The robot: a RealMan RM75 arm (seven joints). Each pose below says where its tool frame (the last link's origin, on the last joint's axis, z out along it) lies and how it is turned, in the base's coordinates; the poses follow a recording.
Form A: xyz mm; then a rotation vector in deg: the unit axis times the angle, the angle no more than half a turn.
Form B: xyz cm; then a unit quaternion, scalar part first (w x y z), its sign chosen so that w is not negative. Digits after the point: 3 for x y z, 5 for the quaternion.
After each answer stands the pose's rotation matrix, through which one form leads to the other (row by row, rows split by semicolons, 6 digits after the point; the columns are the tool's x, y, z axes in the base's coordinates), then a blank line. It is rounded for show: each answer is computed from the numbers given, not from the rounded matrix.
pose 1, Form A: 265.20 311.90 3.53 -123.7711 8.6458 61.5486
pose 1, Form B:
26.520 31.190 0.353 0.35429 -0.83569 0.05838 0.41557
0.647790 -0.392031 -0.653207; 0.196897 -0.742141 0.640670; -0.735934 -0.543634 -0.403562

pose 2, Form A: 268.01 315.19 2.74 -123.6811 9.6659 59.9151
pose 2, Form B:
26.801 31.519 0.274 0.36025 -0.83747 0.06545 0.40569
0.662256 -0.401927 -0.632354; 0.182680 -0.731872 0.656499; -0.726667 -0.550289 -0.411263

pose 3, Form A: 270.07 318.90 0.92 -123.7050 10.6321 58.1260
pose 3, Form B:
27.007 31.890 0.092 0.36574 -0.83982 0.07218 0.39461
0.678142 -0.409891 -0.610011; 0.167416 -0.722044 0.671285; -0.715609 -0.557352 -0.421026

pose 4, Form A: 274.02 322.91 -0.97 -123.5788 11.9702 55.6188
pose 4, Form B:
27.402 32.291 -0.097 0.37424 -0.84235 0.08159 0.37912
0.699227 -0.421218 -0.577630; 0.146298 -0.706580 0.692345; -0.699770 -0.568612 -0.432436

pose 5, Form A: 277.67 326.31 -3.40 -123.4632 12.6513 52.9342
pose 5, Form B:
27.767 32.631 -0.340 0.38327 -0.84516 0.08660 0.36236
0.722392 -0.424153 -0.546117; 0.131376 -0.691203 0.710619; -0.678889 -0.585092 -0.443596

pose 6, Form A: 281.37 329.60 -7.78 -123.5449 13.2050 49.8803
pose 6, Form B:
28.137 32.960 -0.778 0.39164 -0.84904 0.09075 0.34280
0.748512 -0.422603 -0.511014; 0.114402 -0.676769 0.727252; -0.653178 -0.602819 -0.458223

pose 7, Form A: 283.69 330.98 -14.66 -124.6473 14.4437 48.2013
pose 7, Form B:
28.369 33.098 -1.466 0.38735 -0.85490 0.09906 0.33059
0.761791 -0.425487 -0.488503; 0.086730 -0.680295 0.727789; -0.641991 -0.596791 -0.481340

